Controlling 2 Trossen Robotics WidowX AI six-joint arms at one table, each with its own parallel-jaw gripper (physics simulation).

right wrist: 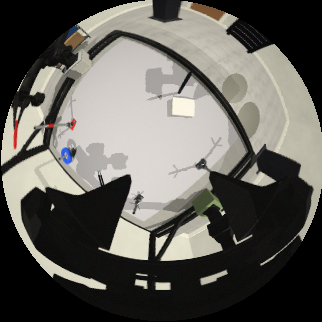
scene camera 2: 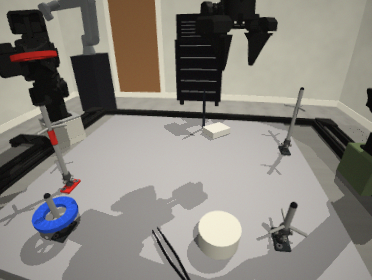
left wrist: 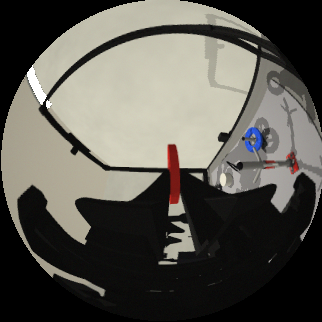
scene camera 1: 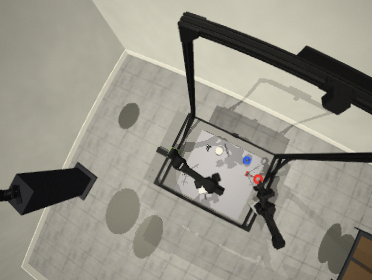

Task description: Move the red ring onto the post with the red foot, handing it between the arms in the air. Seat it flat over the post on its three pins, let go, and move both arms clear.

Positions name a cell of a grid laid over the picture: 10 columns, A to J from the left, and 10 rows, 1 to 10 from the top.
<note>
I see my left gripper (scene camera 2: A3), my right gripper (scene camera 2: G3), a blue ring (scene camera 2: B9), a white cylinder (scene camera 2: F9) and a table (right wrist: D4).
My left gripper is seen too in the left wrist view (left wrist: F6). My right gripper also shows in the right wrist view (right wrist: F6). The right wrist view misses the white cylinder, which is hidden by my right gripper.
</note>
